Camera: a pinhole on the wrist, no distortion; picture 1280 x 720 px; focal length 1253.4 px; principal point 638.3 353.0 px. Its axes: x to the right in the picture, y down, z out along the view. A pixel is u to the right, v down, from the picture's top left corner.
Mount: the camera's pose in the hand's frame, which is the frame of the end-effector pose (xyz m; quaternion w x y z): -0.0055 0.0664 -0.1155 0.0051 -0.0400 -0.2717 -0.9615
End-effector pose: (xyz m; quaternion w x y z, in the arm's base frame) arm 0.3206 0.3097 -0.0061 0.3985 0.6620 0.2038 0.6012
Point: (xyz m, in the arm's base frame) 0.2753 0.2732 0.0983
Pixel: 288.1 446.5
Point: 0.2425 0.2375 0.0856
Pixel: 802.6 54.5
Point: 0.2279 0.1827 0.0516
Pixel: outside the picture
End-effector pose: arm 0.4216 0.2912 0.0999 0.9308 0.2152 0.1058 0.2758
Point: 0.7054 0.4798 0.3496
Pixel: outside the picture
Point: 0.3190 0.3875 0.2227
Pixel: 960.2 270.4
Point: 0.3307 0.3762 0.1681
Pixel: 985.0 350.5
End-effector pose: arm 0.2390 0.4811 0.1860 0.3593 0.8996 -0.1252 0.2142
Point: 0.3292 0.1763 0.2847
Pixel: 181.9 382.7
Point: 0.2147 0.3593 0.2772
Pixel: 447.4 354.4
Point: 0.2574 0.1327 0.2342
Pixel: 510.6 364.3
